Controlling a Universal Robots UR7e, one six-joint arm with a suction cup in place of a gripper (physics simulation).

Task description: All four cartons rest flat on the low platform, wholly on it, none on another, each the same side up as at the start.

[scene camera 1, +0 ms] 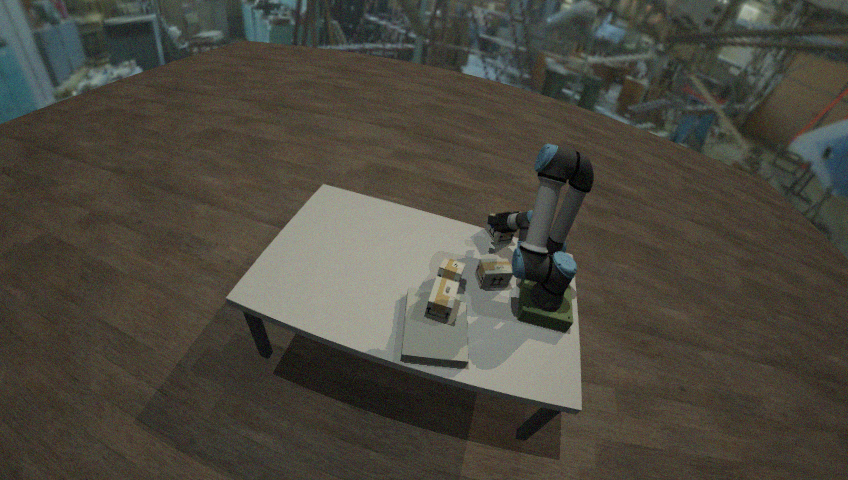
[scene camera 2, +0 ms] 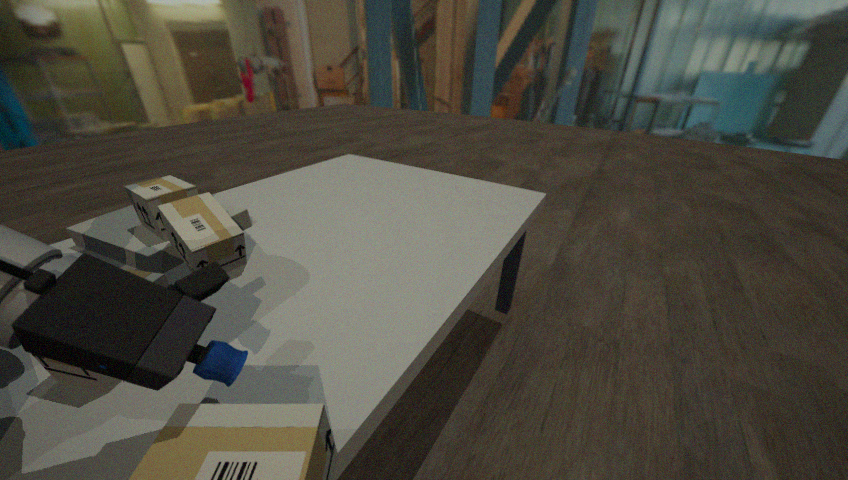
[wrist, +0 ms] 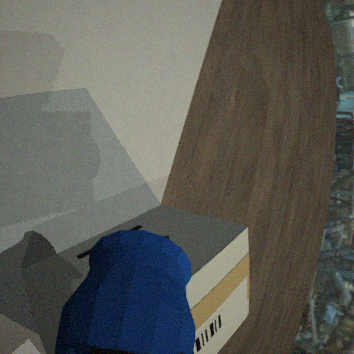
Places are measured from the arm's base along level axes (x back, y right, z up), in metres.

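Where they show: hand, tool point: (scene camera 2: 237,367) (wrist: 139,271); arm's base, link origin: (scene camera 1: 545,298).
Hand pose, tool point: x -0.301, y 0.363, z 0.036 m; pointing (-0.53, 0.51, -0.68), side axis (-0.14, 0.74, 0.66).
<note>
Things, the pixels of their centre, and the offset from my tool point. Level surfaces: height alone.
- nearest carton, body centre: (wrist: 145,301) (scene camera 1: 500,228) dx +0.049, dy +0.064, dz -0.059 m
- second carton, body centre: (scene camera 2: 112,324) (scene camera 1: 493,273) dx +0.055, dy -0.278, dz -0.059 m
- grey low platform, body centre: (scene camera 2: 163,226) (scene camera 1: 435,325) dx -0.127, dy -0.634, dz -0.082 m
- white table, surface height: dz -0.106 m
My gripper's blue suction cup (scene camera 2: 221,362) (wrist: 140,250) is open and bears no carton; a gap shows in scene camera 2 between it and the nearest carton (scene camera 1: 502,236) (scene camera 2: 249,437) (wrist: 215,232), whose arrowed side it faces. That carton stands on the table, tape and barcode up. A second carton (scene camera 1: 499,276) (scene camera 2: 64,371) stands near the robot base, mostly hidden under the gripper body in scene camera 2. A third (scene camera 1: 443,300) (scene camera 2: 160,189) sits on the grey low platform (scene camera 1: 434,344) (scene camera 2: 101,242), near its edge. A fourth (scene camera 1: 452,267) (scene camera 2: 202,223) stands close beside it at the platform's edge.
The white table (scene camera 1: 333,267) (scene camera 2: 368,237) (wrist: 140,50) bears everything. The green robot base (scene camera 1: 544,315) stands at its right side in scene camera 1. The nearest carton stands close to the table's edge. Shadows fall across the table beside the cartons.
</note>
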